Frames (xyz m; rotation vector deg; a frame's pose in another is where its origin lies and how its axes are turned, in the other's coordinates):
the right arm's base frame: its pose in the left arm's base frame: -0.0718 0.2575 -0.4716 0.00 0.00 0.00
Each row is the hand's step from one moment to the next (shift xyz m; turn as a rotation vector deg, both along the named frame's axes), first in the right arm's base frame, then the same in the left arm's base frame.
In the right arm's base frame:
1: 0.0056 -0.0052 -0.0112 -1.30 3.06 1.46
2: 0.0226 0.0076 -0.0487 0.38 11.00 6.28
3: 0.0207 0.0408 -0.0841 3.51 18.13 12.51
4: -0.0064 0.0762 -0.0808 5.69 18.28 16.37
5: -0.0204 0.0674 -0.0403 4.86 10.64 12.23
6: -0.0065 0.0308 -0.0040 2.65 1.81 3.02
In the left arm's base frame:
1: 0.0056 -0.0052 -0.0112 -1.30 3.06 1.46
2: 0.0226 0.0076 -0.0487 0.38 11.00 6.28
3: 0.0207 0.0408 -0.0841 3.51 18.13 12.51
4: -0.0064 0.0762 -0.0808 5.69 18.28 16.37
5: -0.0204 0.0674 -0.0403 4.86 10.64 12.23
6: -0.0065 0.0308 -0.0040 2.65 1.81 3.02

